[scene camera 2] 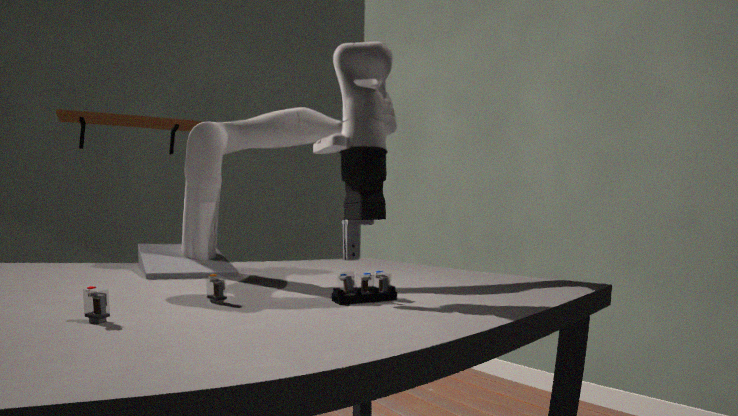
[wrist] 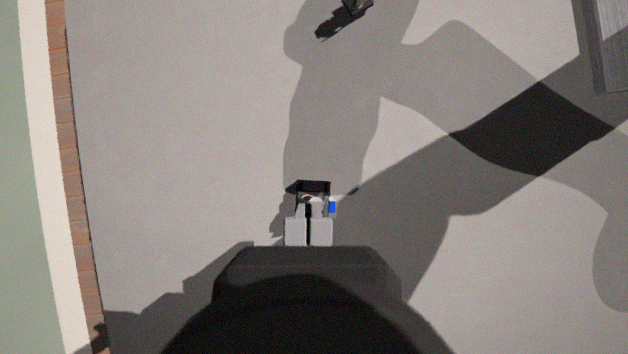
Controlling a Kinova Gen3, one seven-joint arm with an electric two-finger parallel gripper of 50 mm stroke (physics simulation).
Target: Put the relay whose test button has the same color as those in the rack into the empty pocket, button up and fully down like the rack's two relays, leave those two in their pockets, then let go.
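Frame: origin at the arm's base, x left, y ahead, z down, level; metres.
Seen in the pictures: gripper, fingertip midpoint: (scene camera 2: 351, 259) (wrist: 308, 217); arm's base, link origin: (scene camera 2: 198, 254).
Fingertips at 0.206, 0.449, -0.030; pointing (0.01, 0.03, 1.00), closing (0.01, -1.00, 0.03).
Offsets run from my fingertips to a thing's top centre, as dx, dy, dz.
The black rack @(+0.027, -0.002, +0.049) (scene camera 2: 364, 298) (wrist: 314, 185) stands on the table and holds three relays with blue buttons. The left relay @(-0.005, -0.005, +0.019) (scene camera 2: 347, 283) in the scene view looks tilted, its top leaning left. The middle relay @(+0.027, -0.002, +0.023) (scene camera 2: 365, 284) and the right relay @(+0.059, +0.000, +0.023) (scene camera 2: 382, 283) look upright. In the wrist view a blue button @(-0.004, -0.021, +0.026) (wrist: 332, 206) shows at the rack's right side, and the fingers hide most of the rack. My gripper (scene camera 2: 351, 258) (wrist: 308, 217) is shut and empty, above the rack's left end in the scene view and apart from the relays.
A relay with an orange button @(-0.216, -0.052, +0.028) (scene camera 2: 216, 289) stands left of the rack in the scene view. A relay with a red button @(-0.398, +0.060, +0.028) (scene camera 2: 96, 305) stands farther left. The arm's base plate (scene camera 2: 170, 268) is behind them. The table edge (scene camera 2: 465, 343) runs along the front right.
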